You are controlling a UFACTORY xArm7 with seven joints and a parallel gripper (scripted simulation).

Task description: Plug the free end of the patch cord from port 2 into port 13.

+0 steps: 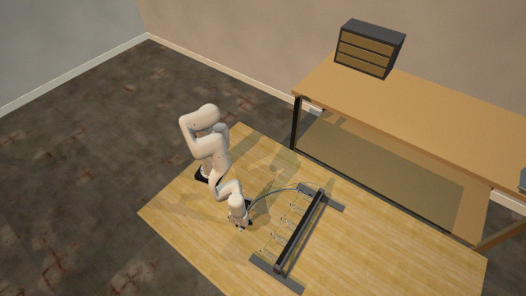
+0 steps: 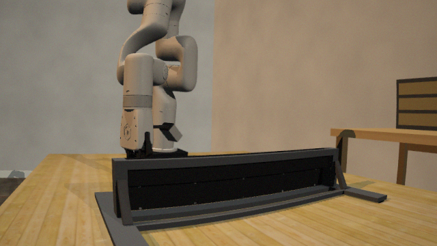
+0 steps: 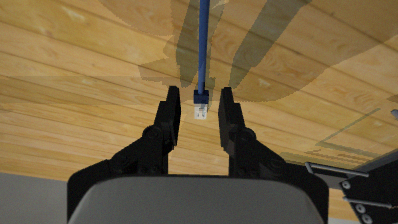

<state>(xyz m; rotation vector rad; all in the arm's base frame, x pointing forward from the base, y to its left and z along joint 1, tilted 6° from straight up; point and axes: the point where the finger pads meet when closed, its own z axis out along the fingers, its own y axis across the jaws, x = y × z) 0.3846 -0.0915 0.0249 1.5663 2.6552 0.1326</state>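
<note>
The cord plug is 10 mm ahead of my hand, 20 mm to the right of it and 20 mm below it.
</note>
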